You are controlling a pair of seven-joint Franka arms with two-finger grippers.
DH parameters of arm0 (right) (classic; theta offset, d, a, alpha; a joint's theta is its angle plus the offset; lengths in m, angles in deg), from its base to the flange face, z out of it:
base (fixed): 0 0 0 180
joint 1: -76.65 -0.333 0 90
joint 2: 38.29 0 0 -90
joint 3: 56.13 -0.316 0.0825 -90
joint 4: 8.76 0 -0.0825 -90
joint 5: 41.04 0.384 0 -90
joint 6: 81.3 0 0.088 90
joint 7: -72.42 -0.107 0 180
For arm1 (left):
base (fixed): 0 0 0 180
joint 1: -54.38 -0.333 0 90
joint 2: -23.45 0 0 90
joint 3: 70.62 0.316 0.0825 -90
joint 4: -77.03 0 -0.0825 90
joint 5: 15.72 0.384 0 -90
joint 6: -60.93 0 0.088 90
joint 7: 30.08 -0.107 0 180
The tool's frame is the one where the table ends.
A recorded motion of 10 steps. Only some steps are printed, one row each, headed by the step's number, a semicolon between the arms.
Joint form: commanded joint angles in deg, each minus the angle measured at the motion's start. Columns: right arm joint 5, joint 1, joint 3, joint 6, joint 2, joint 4, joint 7; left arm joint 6, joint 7, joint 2, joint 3, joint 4, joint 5, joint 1.
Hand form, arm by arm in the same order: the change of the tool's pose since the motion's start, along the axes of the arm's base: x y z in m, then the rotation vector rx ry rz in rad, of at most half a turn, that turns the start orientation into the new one. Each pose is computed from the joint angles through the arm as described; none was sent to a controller.
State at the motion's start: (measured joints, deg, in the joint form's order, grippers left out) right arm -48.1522 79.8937 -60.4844 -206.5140 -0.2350 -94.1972 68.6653; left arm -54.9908 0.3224 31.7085 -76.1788 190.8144 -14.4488 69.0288
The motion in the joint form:
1: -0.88 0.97 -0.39 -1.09 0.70 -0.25 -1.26; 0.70 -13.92 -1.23 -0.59 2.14 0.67 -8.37
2: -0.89 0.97 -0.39 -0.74 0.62 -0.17 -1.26; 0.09 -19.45 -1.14 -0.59 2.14 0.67 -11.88
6: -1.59 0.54 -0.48 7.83 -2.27 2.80 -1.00; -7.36 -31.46 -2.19 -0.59 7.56 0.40 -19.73
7: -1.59 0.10 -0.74 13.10 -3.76 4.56 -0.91; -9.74 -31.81 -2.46 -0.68 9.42 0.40 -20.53
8: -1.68 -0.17 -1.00 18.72 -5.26 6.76 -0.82; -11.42 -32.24 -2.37 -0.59 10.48 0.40 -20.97
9: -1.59 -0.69 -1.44 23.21 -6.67 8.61 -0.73; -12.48 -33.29 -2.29 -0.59 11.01 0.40 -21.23
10: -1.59 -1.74 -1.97 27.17 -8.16 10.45 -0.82; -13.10 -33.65 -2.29 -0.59 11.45 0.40 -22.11
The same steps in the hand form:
1: 0.0002 -0.0082 -0.0088 -0.0056 -0.0043 -0.0236; 0.0099 0.0777 -0.0053 -0.0089 0.0345 -0.1120
2: 0.0000 -0.0084 -0.0077 -0.0063 -0.0010 -0.0240; 0.0174 0.1112 -0.0054 -0.0220 0.0290 -0.1468
6: -0.0019 -0.0061 0.0390 -0.0309 0.0453 -0.0179; 0.0125 0.1868 -0.0267 -0.0464 -0.0200 -0.2196
7: -0.0055 -0.0001 0.0642 -0.0370 0.0799 -0.0140; 0.0079 0.1934 -0.0348 -0.0458 -0.0339 -0.2144
8: -0.0101 0.0035 0.0929 -0.0446 0.1127 -0.0137; 0.0058 0.1983 -0.0412 -0.0457 -0.0431 -0.2134
9: -0.0152 0.0125 0.1194 -0.0462 0.1335 -0.0056; 0.0051 0.2006 -0.0444 -0.0465 -0.0506 -0.2276
10: -0.0213 0.0287 0.1475 -0.0487 0.1433 0.0112; 0.0038 0.2089 -0.0468 -0.0463 -0.0539 -0.2188

